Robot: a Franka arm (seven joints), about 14 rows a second.
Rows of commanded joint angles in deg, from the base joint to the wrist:
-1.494 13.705 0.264 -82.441 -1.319 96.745 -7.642
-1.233 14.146 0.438 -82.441 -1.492 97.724 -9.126
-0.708 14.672 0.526 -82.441 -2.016 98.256 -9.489
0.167 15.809 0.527 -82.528 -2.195 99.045 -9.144
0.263 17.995 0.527 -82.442 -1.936 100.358 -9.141
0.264 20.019 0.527 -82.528 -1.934 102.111 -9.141
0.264 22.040 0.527 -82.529 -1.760 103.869 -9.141
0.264 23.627 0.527 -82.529 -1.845 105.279 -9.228
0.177 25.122 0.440 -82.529 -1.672 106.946 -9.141
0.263 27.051 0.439 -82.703 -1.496 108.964 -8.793
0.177 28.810 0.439 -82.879 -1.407 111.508 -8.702
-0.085 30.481 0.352 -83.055 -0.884 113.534 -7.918
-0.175 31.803 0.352 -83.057 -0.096 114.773 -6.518
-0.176 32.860 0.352 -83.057 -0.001 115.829 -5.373
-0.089 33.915 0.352 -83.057 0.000 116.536 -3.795
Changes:
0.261 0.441 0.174 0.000 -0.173 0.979 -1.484
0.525 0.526 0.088 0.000 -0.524 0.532 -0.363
0.875 1.137 0.001 -0.087 -0.179 0.789 0.345
0.096 2.186 0.000 0.086 0.259 1.313 0.003
0.001 2.024 0.000 -0.086 0.002 1.753 0.000
0.000 2.021 0.000 -0.001 0.174 1.758 0.000
0.000 1.587 0.000 0.000 -0.085 1.410 -0.087
-0.087 1.495 -0.087 0.000 0.173 1.667 0.087
0.086 1.929 -0.001 -0.174 0.176 2.018 0.348
-0.086 1.759 0.000 -0.176 0.089 2.544 0.091
-0.262 1.671 -0.087 -0.176 0.523 2.026 0.784
-0.090 1.322 0.000 -0.002 0.788 1.239 1.400
-0.001 1.057 0.000 0.000 0.095 1.056 1.145
0.087 1.055 0.000 0.000 0.001 0.707 1.578

